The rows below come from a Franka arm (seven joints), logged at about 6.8 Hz.
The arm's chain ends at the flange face. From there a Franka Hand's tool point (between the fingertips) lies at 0.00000 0.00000 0.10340 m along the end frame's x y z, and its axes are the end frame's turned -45 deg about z.
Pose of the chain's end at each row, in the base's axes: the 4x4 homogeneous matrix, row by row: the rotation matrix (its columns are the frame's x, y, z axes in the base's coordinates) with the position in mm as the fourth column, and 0 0 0 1 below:
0.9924 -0.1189 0.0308 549.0; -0.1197 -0.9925 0.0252 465.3; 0.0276 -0.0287 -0.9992 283.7; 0 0 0 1
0.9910 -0.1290 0.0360 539.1; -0.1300 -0.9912 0.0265 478.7; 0.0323 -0.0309 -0.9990 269.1; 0 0 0 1
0.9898 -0.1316 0.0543 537.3; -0.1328 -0.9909 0.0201 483.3; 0.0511 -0.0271 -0.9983 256.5; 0 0 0 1
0.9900 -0.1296 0.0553 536.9; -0.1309 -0.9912 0.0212 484.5; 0.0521 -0.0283 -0.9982 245.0; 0 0 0 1
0.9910 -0.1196 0.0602 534.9; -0.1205 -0.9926 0.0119 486.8; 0.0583 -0.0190 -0.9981 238.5; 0 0 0 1
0.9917 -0.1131 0.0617 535.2; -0.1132 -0.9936 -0.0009 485.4; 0.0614 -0.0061 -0.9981 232.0; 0 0 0 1
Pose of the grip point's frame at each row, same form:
0.7858 0.6177 0.0308 552.2; 0.6172 -0.7864 0.0252 467.9; 0.0398 -0.0008 -0.9992 180.4; 0 0 0 1
0.7920 0.6095 0.0360 542.8; 0.6090 -0.7928 0.0265 481.4; 0.0447 0.0010 -0.9990 165.8; 0 0 0 1
0.7929 0.6068 0.0543 542.9; 0.6068 -0.7946 0.0201 485.4; 0.0553 0.0170 -0.9983 153.3; 0 0 0 1
0.7917 0.6084 0.0553 542.6; 0.6083 -0.7934 0.0212 486.7; 0.0569 0.0168 -0.9982 141.8; 0 0 0 1
0.7853 0.6162 0.0602 541.1; 0.6167 -0.7871 0.0119 488.0; 0.0547 0.0278 -0.9981 135.3; 0 0 0 1
0.7812 0.6213 0.0617 541.6; 0.6225 -0.7826 -0.0009 485.3; 0.0477 0.0391 -0.9981 128.8; 0 0 0 1

